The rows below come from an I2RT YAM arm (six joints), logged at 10 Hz.
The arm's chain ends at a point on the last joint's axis. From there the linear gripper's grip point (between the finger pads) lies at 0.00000 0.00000 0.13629 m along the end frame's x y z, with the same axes.
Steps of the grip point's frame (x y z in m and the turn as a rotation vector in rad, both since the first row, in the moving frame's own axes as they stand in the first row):
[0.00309, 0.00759, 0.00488, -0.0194, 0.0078, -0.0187]
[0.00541, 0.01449, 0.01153, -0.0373, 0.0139, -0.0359]
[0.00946, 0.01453, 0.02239, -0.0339, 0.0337, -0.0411]
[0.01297, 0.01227, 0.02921, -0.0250, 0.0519, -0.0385]
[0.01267, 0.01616, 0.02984, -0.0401, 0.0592, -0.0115]
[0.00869, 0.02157, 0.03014, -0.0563, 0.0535, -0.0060]
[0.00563, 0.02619, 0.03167, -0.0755, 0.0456, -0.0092]
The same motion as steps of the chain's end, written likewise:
[0.00200, 0.00496, 0.00491, -0.0194, 0.0078, -0.0187]
[0.00343, 0.00944, 0.01164, -0.0373, 0.0139, -0.0359]
[0.00478, 0.01001, 0.02255, -0.0339, 0.0337, -0.0411]
[0.00584, 0.00900, 0.02944, -0.0250, 0.0519, -0.0385]
[0.00458, 0.01075, 0.03019, -0.0401, 0.0592, -0.0115]
[0.00138, 0.01393, 0.03055, -0.0563, 0.0535, -0.0060]
[-0.00062, 0.01594, 0.03220, -0.0755, 0.0456, -0.0092]

